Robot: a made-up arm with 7 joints.
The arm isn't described. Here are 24 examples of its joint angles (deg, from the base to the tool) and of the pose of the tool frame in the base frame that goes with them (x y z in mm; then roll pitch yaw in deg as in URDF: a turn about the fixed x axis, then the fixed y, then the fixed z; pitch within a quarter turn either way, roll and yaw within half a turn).
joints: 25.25 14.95 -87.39 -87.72 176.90 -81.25 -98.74
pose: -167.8 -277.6 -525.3 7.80 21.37 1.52
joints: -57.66 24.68 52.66 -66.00 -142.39 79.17 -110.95
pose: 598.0 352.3 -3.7 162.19 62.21 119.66
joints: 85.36 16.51 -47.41 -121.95 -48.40 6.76 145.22
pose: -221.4 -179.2 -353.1 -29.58 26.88 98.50
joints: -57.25 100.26 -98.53 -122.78 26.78 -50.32 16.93
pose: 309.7 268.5 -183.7 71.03 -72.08 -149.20
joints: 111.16 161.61 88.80 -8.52 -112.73 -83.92 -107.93
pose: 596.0 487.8 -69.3 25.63 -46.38 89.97
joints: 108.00 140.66 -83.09 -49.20 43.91 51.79 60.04
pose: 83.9 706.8 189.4 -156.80 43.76 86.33
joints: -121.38 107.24 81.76 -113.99 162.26 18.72 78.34
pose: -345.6 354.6 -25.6 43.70 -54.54 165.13
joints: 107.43 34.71 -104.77 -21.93 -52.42 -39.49 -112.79
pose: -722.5 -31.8 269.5 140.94 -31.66 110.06
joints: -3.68 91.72 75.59 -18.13 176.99 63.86 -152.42
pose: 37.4 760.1 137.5 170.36 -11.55 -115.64
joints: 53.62 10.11 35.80 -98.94 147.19 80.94 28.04
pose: -154.2 333.8 -434.2 -104.71 51.17 58.16
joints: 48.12 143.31 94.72 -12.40 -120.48 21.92 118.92
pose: 360.4 449.4 516.9 156.16 -4.54 -66.16
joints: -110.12 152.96 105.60 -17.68 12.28 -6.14 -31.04
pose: -554.2 536.7 -55.3 -73.31 22.18 -117.16
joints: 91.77 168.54 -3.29 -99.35 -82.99 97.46 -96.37
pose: 313.4 355.0 -312.1 -76.35 -8.84 38.80
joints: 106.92 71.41 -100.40 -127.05 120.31 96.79 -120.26
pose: -382.0 -98.8 159.4 -138.89 43.17 44.21
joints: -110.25 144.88 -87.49 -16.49 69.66 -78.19 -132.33
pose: -331.1 687.9 125.6 176.41 -6.52 58.90
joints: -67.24 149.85 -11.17 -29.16 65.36 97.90 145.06
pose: -345.7 442.5 522.0 -16.70 56.95 -129.50
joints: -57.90 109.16 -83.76 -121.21 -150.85 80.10 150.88
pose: 339.7 299.3 -66.8 104.84 -7.50 173.88
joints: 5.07 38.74 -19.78 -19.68 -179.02 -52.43 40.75
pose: 52.9 446.5 -628.5 -59.43 -7.64 -142.56
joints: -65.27 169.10 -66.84 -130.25 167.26 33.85 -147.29
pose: 38.7 315.1 255.5 61.59 14.26 -102.15
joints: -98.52 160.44 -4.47 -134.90 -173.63 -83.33 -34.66
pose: -177.8 28.1 335.5 -171.43 31.61 168.21
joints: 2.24 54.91 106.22 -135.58 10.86 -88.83 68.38
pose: -90.2 332.5 152.6 77.97 30.33 174.88
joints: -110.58 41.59 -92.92 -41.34 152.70 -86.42 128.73
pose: 707.0 -59.0 246.6 151.93 21.30 16.67
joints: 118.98 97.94 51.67 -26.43 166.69 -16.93 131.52
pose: -75.5 741.6 188.8 -118.71 49.54 160.69
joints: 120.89 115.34 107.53 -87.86 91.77 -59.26 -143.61
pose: 426.5 443.9 40.0 165.20 45.18 -38.10
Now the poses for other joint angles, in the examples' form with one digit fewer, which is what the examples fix.
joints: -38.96 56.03 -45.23 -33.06 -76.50 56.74 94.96
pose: 539 445 -304 124.4 -24.7 -63.7
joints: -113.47 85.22 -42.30 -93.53 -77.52 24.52 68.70
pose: 274 110 514 178.7 26.5 -106.1
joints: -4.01 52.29 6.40 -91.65 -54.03 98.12 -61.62
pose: 425 370 -209 111.3 47.2 28.3
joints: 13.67 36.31 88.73 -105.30 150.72 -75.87 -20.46
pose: -46 535 -47 -74.6 37.9 -133.3
